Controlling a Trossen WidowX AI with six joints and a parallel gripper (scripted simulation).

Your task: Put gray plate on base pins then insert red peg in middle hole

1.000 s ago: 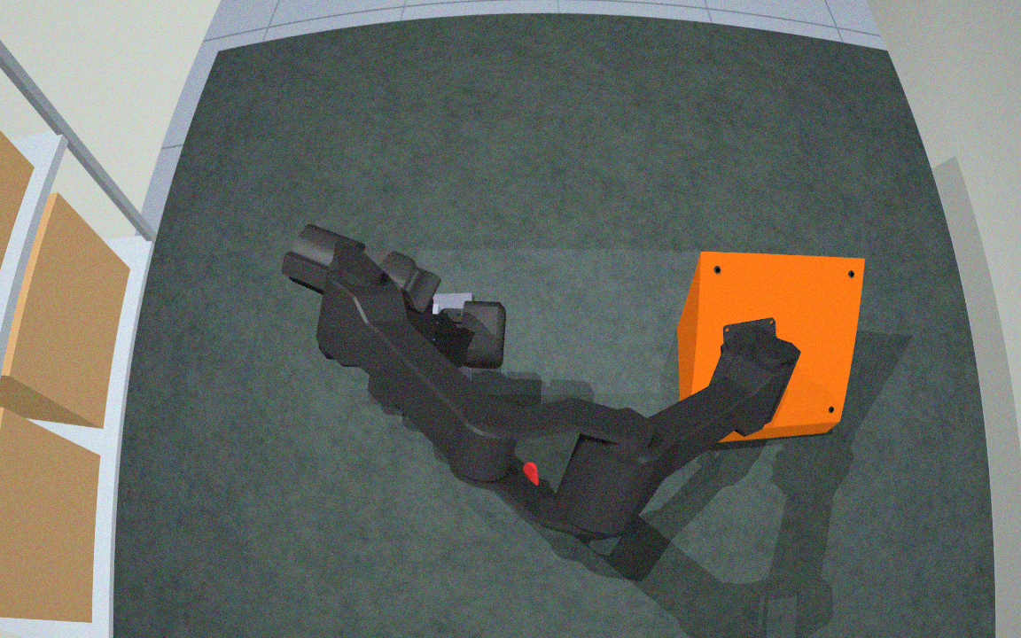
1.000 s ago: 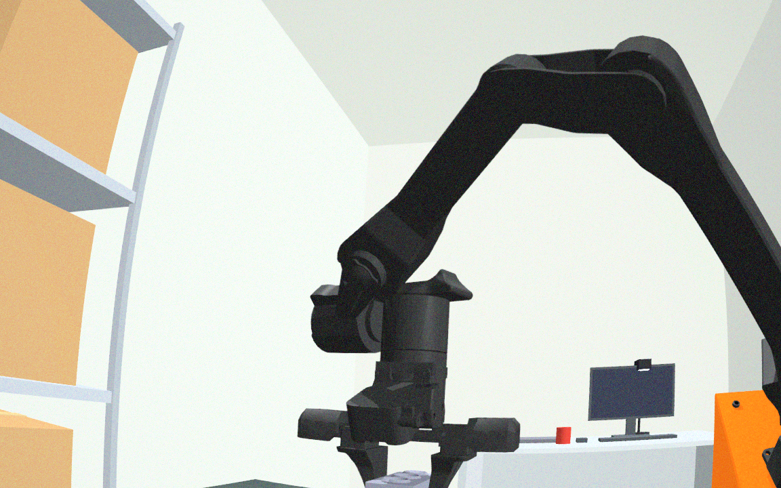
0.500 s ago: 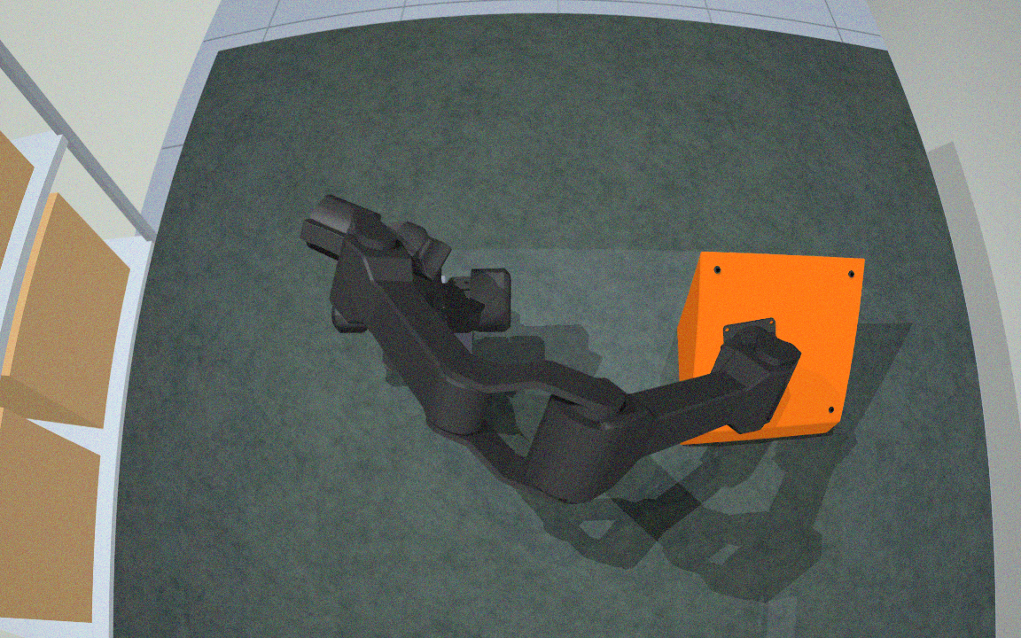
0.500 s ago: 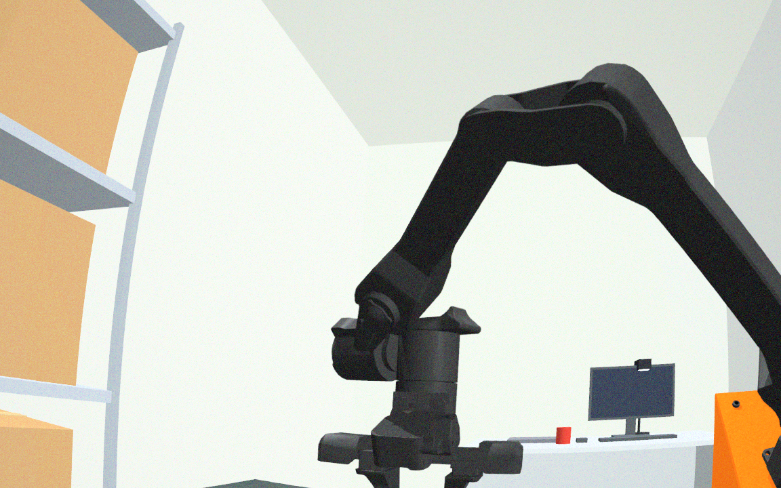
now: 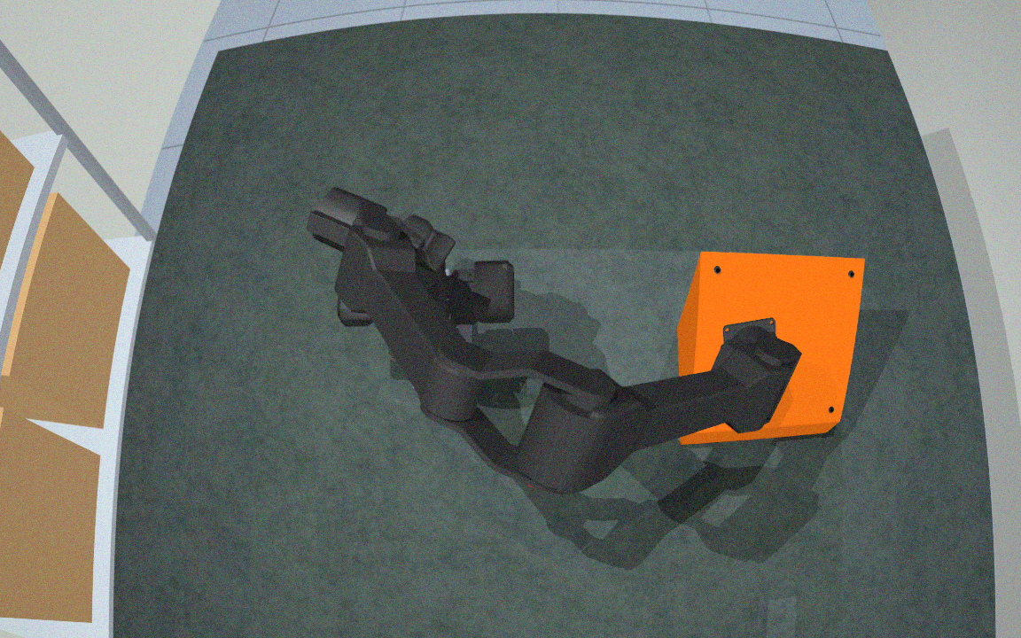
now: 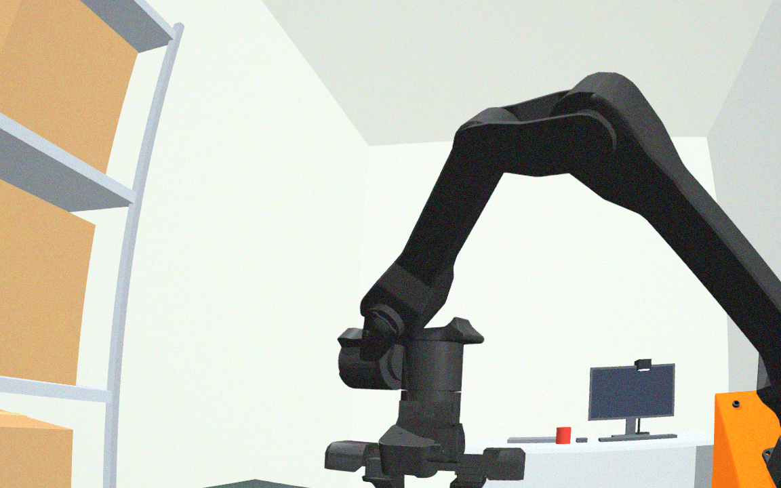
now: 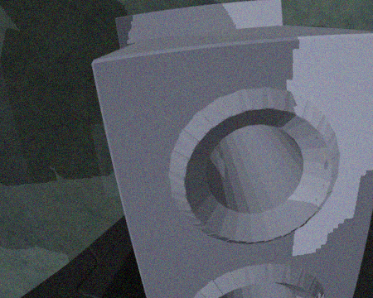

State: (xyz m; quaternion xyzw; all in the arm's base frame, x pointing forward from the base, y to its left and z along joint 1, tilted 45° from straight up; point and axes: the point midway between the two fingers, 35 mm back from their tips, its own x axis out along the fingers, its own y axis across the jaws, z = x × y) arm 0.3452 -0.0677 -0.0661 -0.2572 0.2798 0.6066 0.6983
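The gray base is 50 mm below my gripper tip. The rest, counted from my gripper tip: gray plate: 30 mm above; red peg: 90 mm behind, 180 mm to the left, 20 mm below.
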